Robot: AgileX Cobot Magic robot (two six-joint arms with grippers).
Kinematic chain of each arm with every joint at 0, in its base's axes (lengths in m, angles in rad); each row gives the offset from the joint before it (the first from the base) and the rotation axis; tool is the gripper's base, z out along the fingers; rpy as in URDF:
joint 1: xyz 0 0 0.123 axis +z
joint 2: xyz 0 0 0 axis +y
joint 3: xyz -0.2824 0 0.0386 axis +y
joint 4: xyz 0.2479 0 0.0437 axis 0.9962 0 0.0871
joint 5: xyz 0 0 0 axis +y
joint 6: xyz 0.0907 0 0.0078 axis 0.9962 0 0.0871
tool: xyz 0 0 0 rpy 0 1.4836 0
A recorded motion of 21 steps. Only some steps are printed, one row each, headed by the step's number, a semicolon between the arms.
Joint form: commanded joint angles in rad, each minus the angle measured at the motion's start. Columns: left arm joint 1, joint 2, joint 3, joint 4, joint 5, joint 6; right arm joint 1, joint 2, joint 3, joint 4, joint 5, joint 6.
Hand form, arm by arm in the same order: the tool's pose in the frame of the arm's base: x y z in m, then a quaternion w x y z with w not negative. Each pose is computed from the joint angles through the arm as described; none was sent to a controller.
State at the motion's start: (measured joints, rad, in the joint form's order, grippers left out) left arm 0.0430 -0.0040 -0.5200 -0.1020 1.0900 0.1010; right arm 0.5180 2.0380 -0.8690 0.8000 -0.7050 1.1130
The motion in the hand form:
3: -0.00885 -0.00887 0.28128 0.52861 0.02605 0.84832 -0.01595; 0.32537 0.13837 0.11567 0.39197 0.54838 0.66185 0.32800
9: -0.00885 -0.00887 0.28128 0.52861 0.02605 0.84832 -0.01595; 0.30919 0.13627 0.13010 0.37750 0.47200 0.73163 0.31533
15: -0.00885 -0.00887 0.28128 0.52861 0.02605 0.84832 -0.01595; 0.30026 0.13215 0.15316 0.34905 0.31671 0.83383 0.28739
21: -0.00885 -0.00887 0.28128 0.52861 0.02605 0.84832 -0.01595; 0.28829 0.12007 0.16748 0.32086 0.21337 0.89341 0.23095
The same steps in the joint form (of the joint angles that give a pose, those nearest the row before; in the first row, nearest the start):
3: 0.0000 -0.0050 0.0020 -0.0040 -0.0150 -0.0040; -0.0060 -0.0770 0.0710 -0.0400 0.0370 -0.1060
9: 0.0000 -0.0050 0.0020 -0.0040 -0.0150 -0.0040; -0.0180 -0.1750 0.1330 -0.1620 0.1470 -0.2040
15: 0.0000 -0.0050 0.0020 -0.0040 -0.0150 -0.0040; -0.0780 -0.2930 0.1380 -0.4890 0.4000 -0.2910
21: 0.0000 -0.0050 0.0020 -0.0040 -0.0150 -0.0040; -0.1220 -0.3850 0.1380 -0.7379 0.6280 -0.3121

